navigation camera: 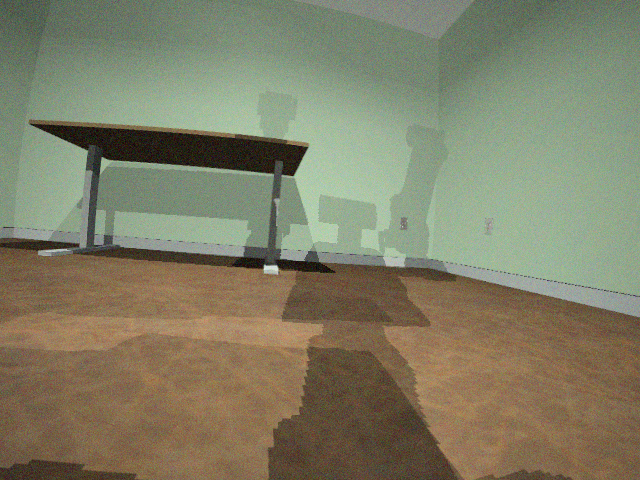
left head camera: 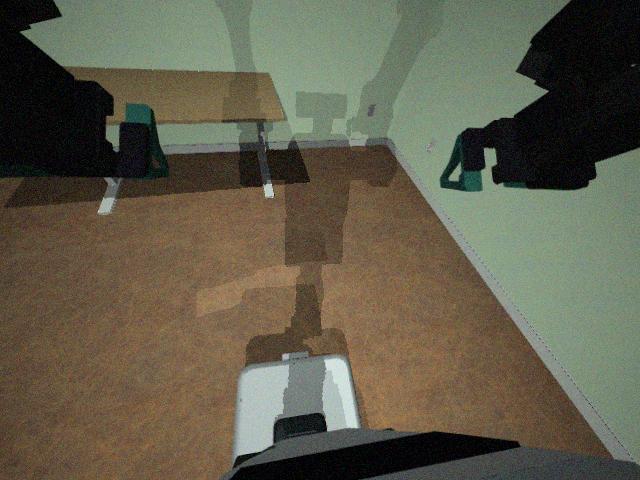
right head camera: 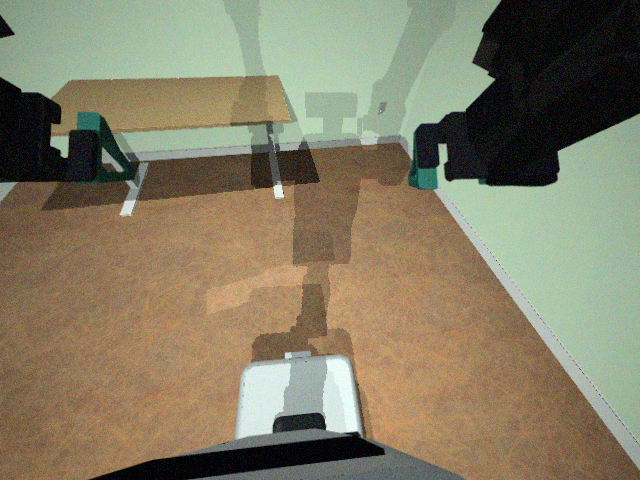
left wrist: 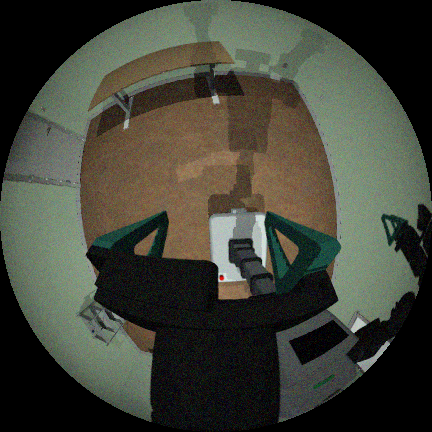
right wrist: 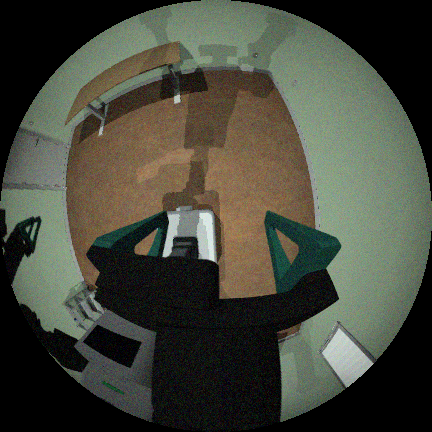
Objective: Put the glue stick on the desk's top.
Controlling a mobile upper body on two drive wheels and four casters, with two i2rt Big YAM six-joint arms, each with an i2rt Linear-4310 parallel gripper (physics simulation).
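Frame: origin at the left arm's base, x back, y right, z up, level; metres.
Seen in the pictures: left gripper, fingertip midpoint: [left head camera: 122,170] [right head camera: 92,174] [left wrist: 216,216] [right wrist: 36,217]; right gripper, fingertip midpoint: [left head camera: 472,182] [right head camera: 444,180] [left wrist: 386,215] [right wrist: 216,215].
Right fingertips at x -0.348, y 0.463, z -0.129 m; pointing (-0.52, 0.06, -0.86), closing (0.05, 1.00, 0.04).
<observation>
A point is followed by its place in that frame.
The desk [left head camera: 191,95] {x -1.924, y -0.381, z -0.690 m} [right head camera: 180,103] {x -1.882, y -0.520, z -0.690 m} [left wrist: 160,62] {x -1.823, y -0.458, z -0.690 m} [right wrist: 125,70] {x -1.831, y -0.371, z -0.690 m} [navigation camera: 170,147] {x -1.842, y -0.626, z -0.715 m} has a light wooden top and grey metal legs with pale feet. It stands against the far green wall, at the upper left of the head views. The glue stick does not show in any view. My left gripper [left wrist: 216,216] {x -0.365, y 0.008, z -0.124 m} is open, with its green fingers wide apart and no object between them. My right gripper [right wrist: 216,215] {x -0.348, y 0.463, z -0.129 m} is open in the same way. Both hang in the air in front of me, apart from the desk. In the head views the left arm covers part of the desk.
The white robot base [left head camera: 263,392] {x -0.204, y 0.079, z -1.150 m} [right head camera: 268,387] {x -0.211, y 0.094, z -1.150 m} is below. A wall runs along the right, with a skirting board [left head camera: 480,268] {x -0.832, y 1.689, z -1.369 m} [right head camera: 501,263] {x -0.856, y 1.698, z -1.316 m}. A grey door [left wrist: 50,150] {x -1.272, y -2.125, z -0.674 m} [right wrist: 37,160] is at the left. A light grey rack is at the lower left of the wrist views. A window [right wrist: 347,355] is behind.
</observation>
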